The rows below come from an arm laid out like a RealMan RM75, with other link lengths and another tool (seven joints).
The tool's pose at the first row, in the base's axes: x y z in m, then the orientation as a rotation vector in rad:
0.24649 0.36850 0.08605 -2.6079 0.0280 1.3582
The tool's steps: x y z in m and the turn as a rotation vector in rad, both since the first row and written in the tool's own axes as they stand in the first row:
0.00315 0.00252 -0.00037 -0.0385 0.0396 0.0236
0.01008 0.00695 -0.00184 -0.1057 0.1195 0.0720
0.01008 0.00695 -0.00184 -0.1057 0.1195 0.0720
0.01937 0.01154 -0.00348 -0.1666 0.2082 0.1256
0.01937 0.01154 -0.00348 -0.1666 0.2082 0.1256
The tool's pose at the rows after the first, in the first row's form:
0.24833 0.36620 0.08327 -2.6743 0.0390 1.3275
0.25304 0.36211 0.07771 -2.7989 0.0703 1.2568
0.25304 0.36211 0.07771 -2.7989 0.0703 1.2568
0.25923 0.35801 0.07030 2.9093 -0.1155 -1.1600
0.25923 0.35801 0.07030 2.9093 -0.1155 -1.1600

